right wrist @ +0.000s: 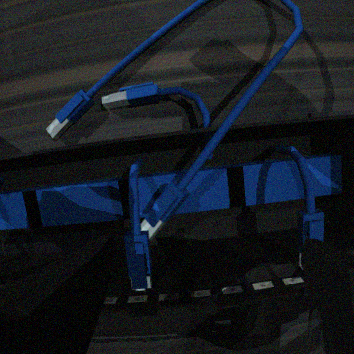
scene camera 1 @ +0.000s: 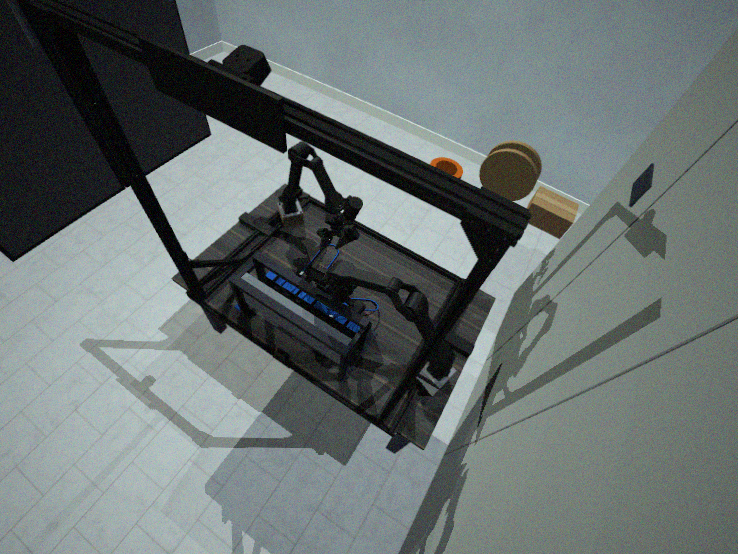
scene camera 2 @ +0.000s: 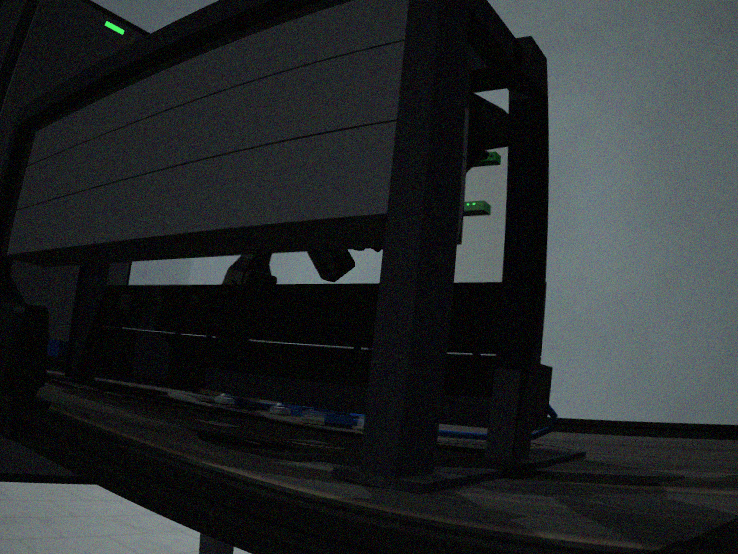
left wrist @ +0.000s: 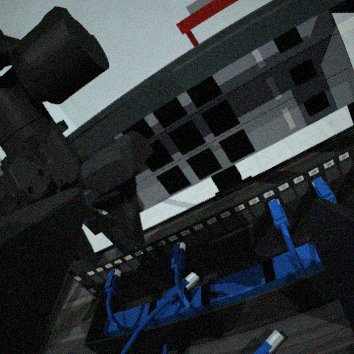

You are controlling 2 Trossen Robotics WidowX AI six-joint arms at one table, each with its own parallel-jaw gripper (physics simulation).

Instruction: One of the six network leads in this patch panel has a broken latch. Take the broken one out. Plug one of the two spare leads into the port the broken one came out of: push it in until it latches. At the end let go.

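Places are measured from the left arm's base along level axes (x up, y left, z back), in metres.
Pixels of known places: left gripper, between the fingertips: (scene camera 1: 327,249) (left wrist: 200,206); right gripper, between the fingertips: (right wrist: 209,250) (left wrist: 116,253); left arm's base, origin of its link: (scene camera 1: 290,208); right arm's base, origin of its link: (scene camera 1: 438,369).
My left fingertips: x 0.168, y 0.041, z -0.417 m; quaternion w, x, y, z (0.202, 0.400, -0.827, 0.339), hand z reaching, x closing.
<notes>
For each thing: its top centre in the pictures, then the offset to it from my left fingertips. "spot": a spot on its surface instead. Level surfaces: height alone.
- patch panel, centre of its top: (right wrist: 36,304) (left wrist: 216,215) dz -0.145, dx -0.132, dy -0.110 m
- lead's plug, centre of its top: (right wrist: 158,217) (left wrist: 175,280) dz -0.187, dx -0.168, dy -0.036 m
- blue cable tray, a spot on its surface: (left wrist: 293,260) spot: dz -0.057, dx -0.169, dy -0.089 m
- rack, centre of its top: (scene camera 2: 257,97) (left wrist: 138,91) (scene camera 1: 306,289) dz -0.162, dx +0.025, dy -0.134 m
- table, height of its surface: dx -0.238 m
The patch panel (scene camera 1: 312,301) (left wrist: 225,215) (right wrist: 201,292) shows a row of labelled ports. Blue leads (left wrist: 278,213) (left wrist: 178,253) (right wrist: 137,260) (right wrist: 312,226) are plugged into it. One lead's plug (left wrist: 191,280) (right wrist: 153,218) lies loose on the blue cable tray (left wrist: 291,261) (right wrist: 84,201), in no port. Two spare leads (right wrist: 67,114) (right wrist: 128,95) lie on the wooden table behind the tray. One spare's plug also shows in the left wrist view (left wrist: 271,342). My left gripper (scene camera 1: 332,237) hangs open and empty behind the panel. My right gripper (scene camera 1: 311,273) is open and empty just over the tray.
Switch units with dark square ports (left wrist: 197,140) sit above the panel in the rack (scene camera 2: 416,275). A black gantry beam (scene camera 1: 400,165) spans the table (scene camera 1: 422,308). An orange bowl (scene camera 1: 446,166), a wooden spool (scene camera 1: 511,169) and a box (scene camera 1: 554,210) stand on the floor behind.
</notes>
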